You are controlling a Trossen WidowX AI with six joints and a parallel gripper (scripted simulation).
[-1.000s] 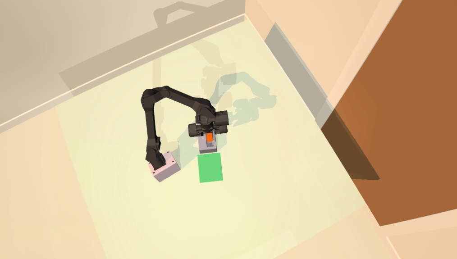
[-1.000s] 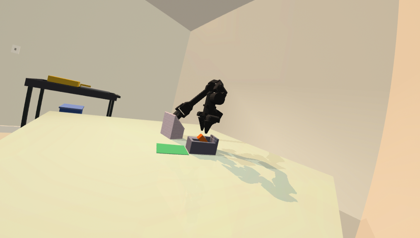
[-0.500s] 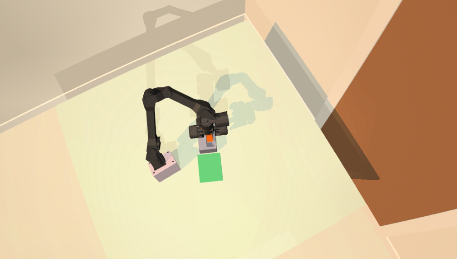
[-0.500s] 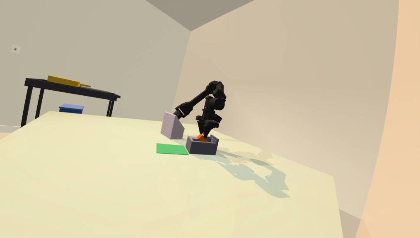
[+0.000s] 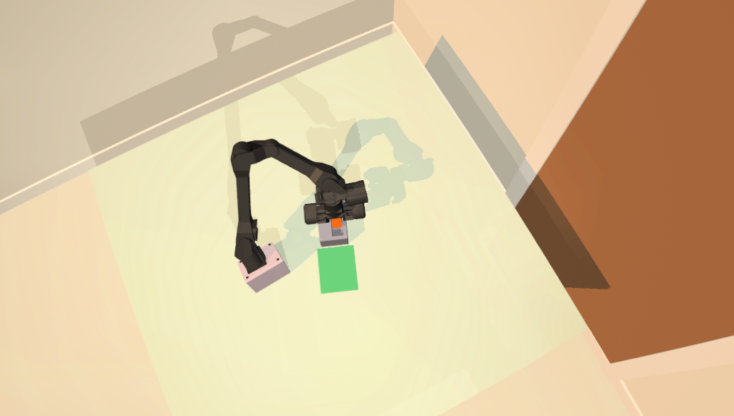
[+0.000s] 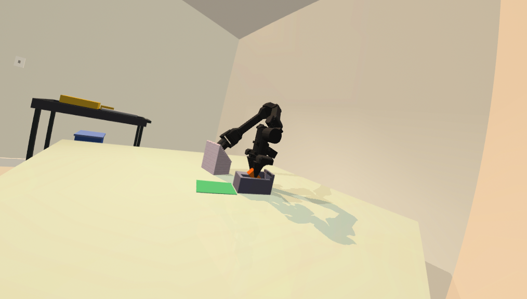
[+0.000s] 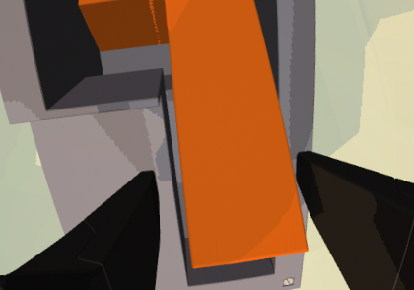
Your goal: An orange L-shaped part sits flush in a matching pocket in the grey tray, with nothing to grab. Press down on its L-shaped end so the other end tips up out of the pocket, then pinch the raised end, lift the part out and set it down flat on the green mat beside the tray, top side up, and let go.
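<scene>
My gripper tip is now 130 mm to the left of the green mat, 80 mm above it and 70 mm past it. Also, from my gripper tip: orange L-shaped part 40 mm to the left, 30 mm below.
</scene>
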